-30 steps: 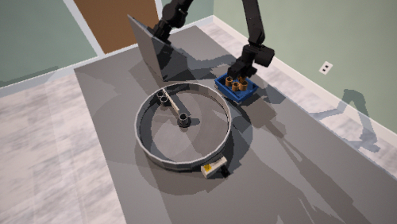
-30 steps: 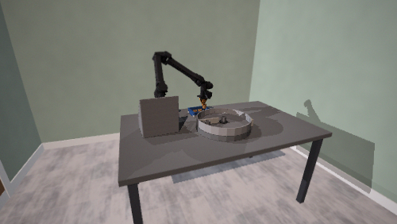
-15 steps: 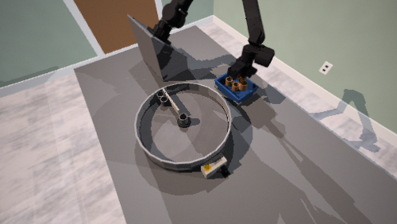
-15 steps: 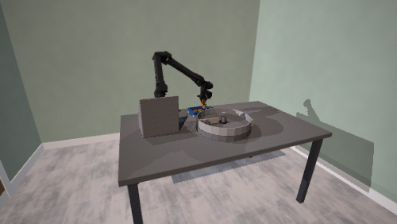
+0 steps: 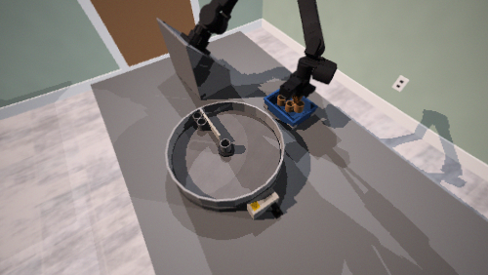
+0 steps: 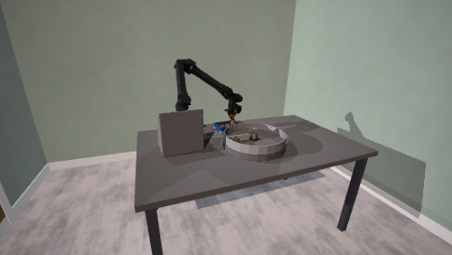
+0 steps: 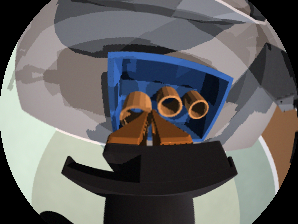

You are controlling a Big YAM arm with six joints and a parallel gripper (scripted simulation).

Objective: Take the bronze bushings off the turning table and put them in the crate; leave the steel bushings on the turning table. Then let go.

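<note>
The blue crate is 60 mm below my hand and 30 mm behind it. From my hand the other things lie so: round turning table 360 mm to the right, 30 mm below, 10 mm ahead.
</note>
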